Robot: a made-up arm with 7 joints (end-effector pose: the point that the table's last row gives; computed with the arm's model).
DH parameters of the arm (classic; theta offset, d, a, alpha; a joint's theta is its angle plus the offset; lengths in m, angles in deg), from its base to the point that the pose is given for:
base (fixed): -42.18 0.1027 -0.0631 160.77
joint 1: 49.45 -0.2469 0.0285 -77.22
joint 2: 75.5 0.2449 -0.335 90
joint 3: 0 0.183 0.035 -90
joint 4: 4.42 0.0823 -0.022 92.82
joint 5: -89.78 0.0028 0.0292 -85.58
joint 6: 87.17 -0.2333 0.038 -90
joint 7: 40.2 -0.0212 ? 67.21
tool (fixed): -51.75 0.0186 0 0
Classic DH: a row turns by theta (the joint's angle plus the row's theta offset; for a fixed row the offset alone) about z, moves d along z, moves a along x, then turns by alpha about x.
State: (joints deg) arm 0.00 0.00 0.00 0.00 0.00 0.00 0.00
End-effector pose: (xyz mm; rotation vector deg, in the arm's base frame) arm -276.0 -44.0 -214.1 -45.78 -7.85 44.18
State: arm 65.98 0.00 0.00 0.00 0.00 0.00 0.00
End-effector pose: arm -192.6 87.3 -267.6 -60.70 8.67 -20.74
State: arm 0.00 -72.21 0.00 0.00 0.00 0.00 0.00
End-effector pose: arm -276.1 569.1 59.4 22.85 -31.69 30.41
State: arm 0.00 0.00 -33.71 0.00 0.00 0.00 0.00
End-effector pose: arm -392.7 -44.0 -155.1 -31.20 22.31 55.91
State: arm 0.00 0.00 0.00 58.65 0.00 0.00 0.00
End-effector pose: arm -276.0 -294.2 -145.4 -100.97 16.58 47.49
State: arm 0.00 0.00 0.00 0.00 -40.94 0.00 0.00
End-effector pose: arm -437.7 -50.0 -188.5 -29.77 30.59 55.27
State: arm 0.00 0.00 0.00 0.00 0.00 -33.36 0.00
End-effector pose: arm -241.5 -62.7 -214.1 -44.99 5.49 12.62
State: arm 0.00 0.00 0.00 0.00 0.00 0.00 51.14
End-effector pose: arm -276.0 -56.3 -235.9 -93.96 13.18 47.52
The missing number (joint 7, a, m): 0.0234
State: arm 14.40 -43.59 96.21 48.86 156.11 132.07 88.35
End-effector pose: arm -324.9 367.7 71.5 0.07 -74.18 13.37
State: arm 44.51 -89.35 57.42 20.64 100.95 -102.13 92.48
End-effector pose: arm -85.9 313.1 138.6 57.61 -24.40 -99.22
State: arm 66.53 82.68 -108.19 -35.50 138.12 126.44 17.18
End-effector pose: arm -552.0 45.0 509.4 -52.20 102.75 116.20
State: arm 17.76 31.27 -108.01 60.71 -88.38 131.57 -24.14
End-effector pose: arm -150.0 -80.8 395.2 116.64 67.68 -32.04
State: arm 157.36 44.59 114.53 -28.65 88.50 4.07 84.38
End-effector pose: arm 189.0 388.2 7.8 88.57 22.38 17.83
